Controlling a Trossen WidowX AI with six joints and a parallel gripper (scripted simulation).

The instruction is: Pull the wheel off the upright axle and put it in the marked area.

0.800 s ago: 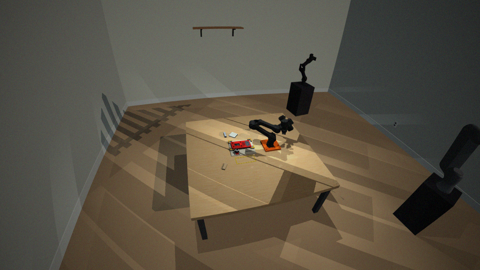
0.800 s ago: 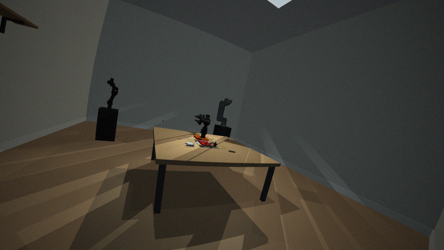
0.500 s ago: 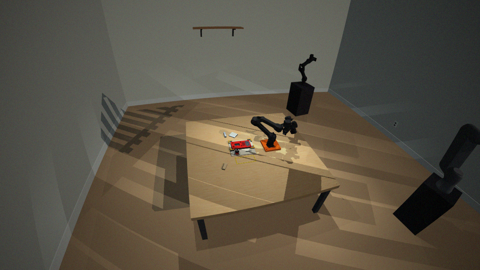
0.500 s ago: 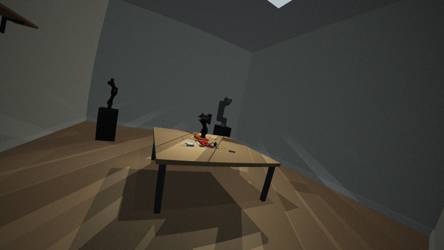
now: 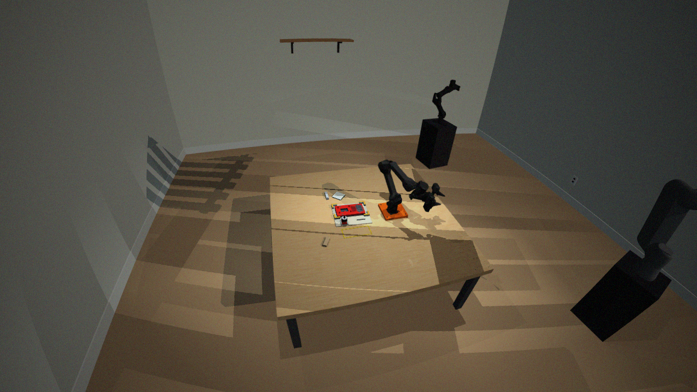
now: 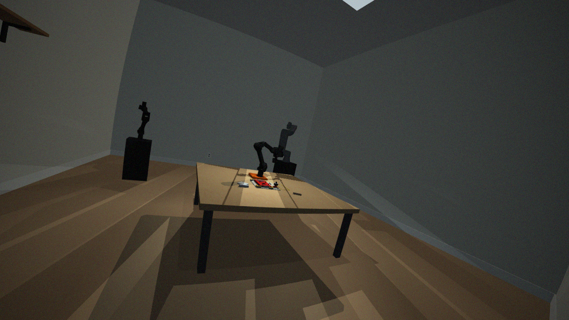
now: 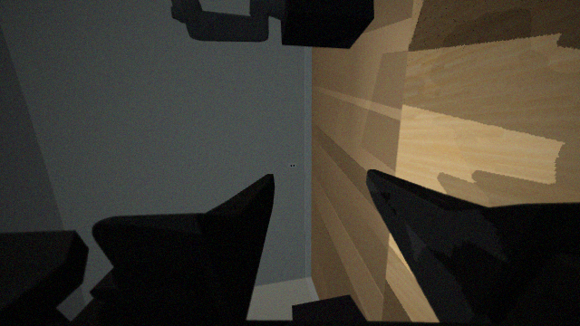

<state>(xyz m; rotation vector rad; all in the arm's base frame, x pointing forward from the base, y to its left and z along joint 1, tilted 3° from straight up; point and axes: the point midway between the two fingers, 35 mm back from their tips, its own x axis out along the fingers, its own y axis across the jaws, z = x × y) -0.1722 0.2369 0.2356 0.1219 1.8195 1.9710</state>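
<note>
My gripper tip is now 550 mm short of the wheel, 280 mm to the left of it and 210 mm above it.
</note>
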